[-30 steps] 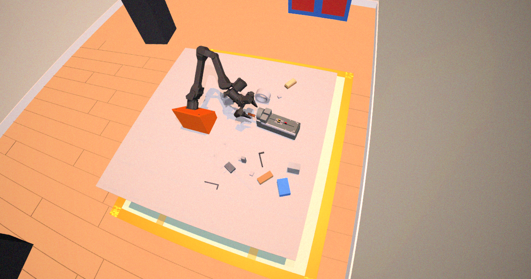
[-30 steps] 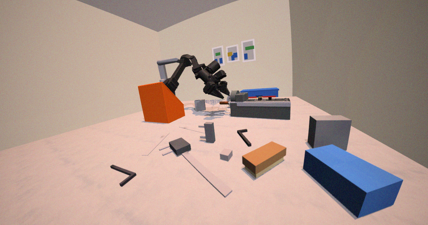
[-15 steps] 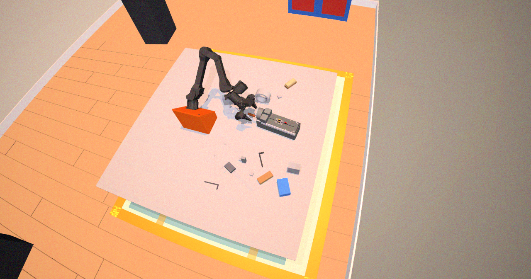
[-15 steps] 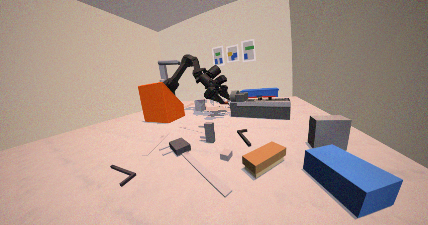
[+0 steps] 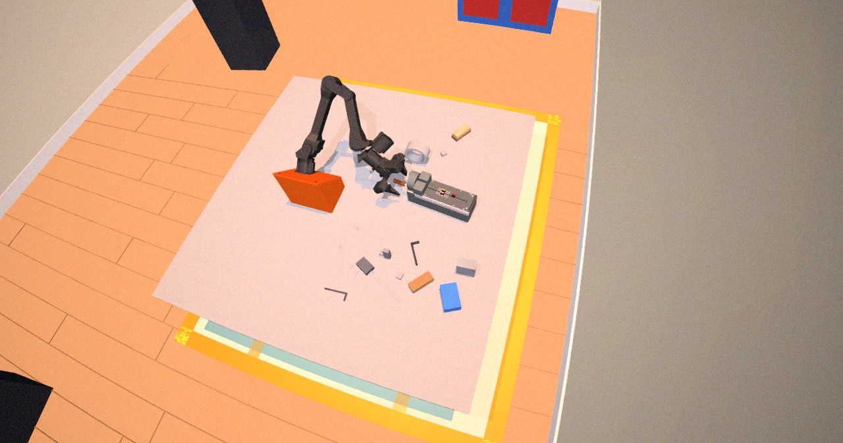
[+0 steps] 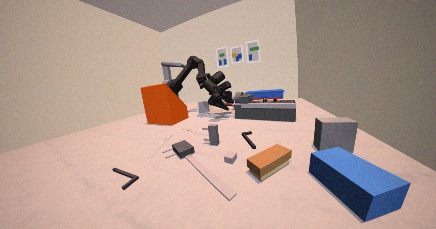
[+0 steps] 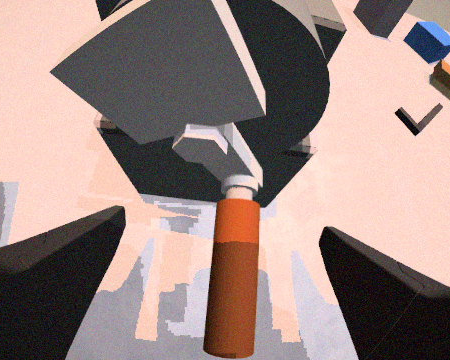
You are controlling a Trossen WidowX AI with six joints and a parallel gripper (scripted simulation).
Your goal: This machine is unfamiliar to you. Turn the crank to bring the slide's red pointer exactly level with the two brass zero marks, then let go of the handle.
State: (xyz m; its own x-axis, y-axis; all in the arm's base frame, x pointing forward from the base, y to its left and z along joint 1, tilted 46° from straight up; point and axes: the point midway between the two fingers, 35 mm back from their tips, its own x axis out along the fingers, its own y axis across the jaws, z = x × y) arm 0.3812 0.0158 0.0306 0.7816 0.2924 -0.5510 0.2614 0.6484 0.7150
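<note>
Right now my gripper tip is 20 mm past the crank handle and 20 mm below it. Also, from my gripper tip: red pointer (200 mm ahead, 40 mm to the right, 40 mm above); blue block (240 mm ahead, 420 mm to the right, 30 mm below).
</note>
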